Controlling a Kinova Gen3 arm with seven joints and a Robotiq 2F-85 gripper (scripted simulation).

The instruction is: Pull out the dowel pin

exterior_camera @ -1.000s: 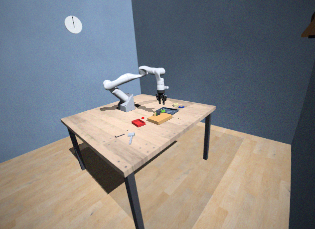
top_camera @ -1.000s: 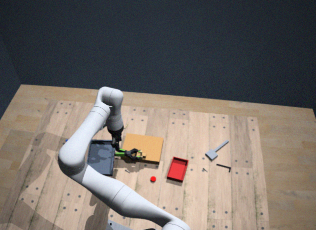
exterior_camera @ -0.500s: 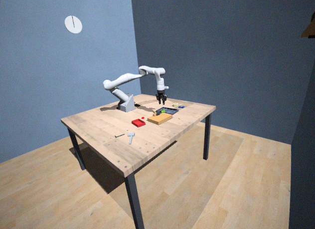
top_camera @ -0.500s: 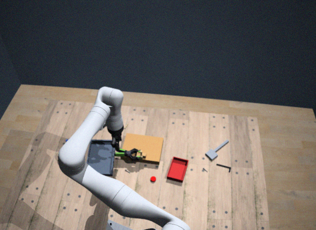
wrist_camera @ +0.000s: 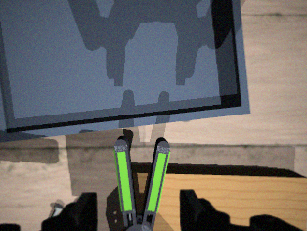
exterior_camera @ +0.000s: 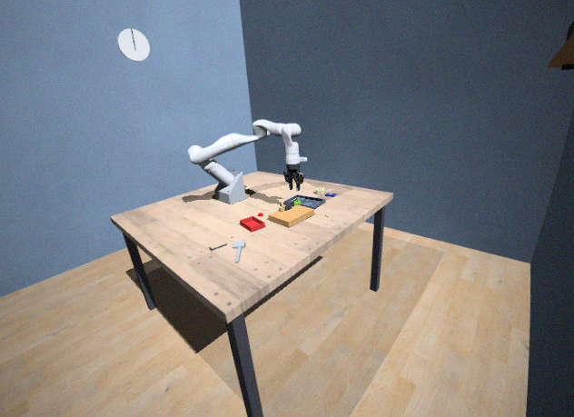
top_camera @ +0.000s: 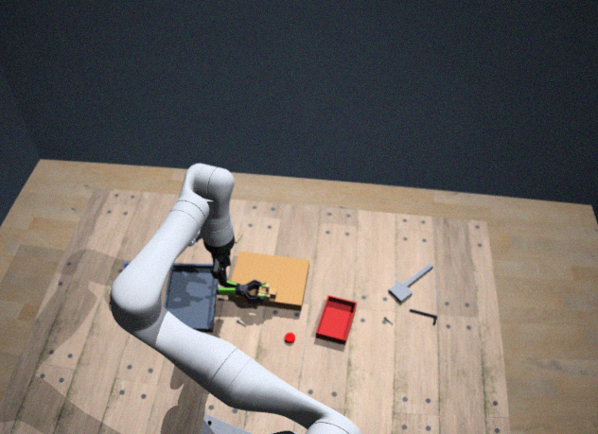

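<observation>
Now: hand 1 cm short of the dowel pin, 11 cm to the left of it and 8 cm above it. Round my hand: bench board: 6 cm ahead, 10 cm to the right, 11 cm below; then wooden block: 1 cm ahead, 11 cm to the right, 9 cm below; then blue-grey tray: 2 cm behind, 10 cm to the left, 12 cm below.
</observation>
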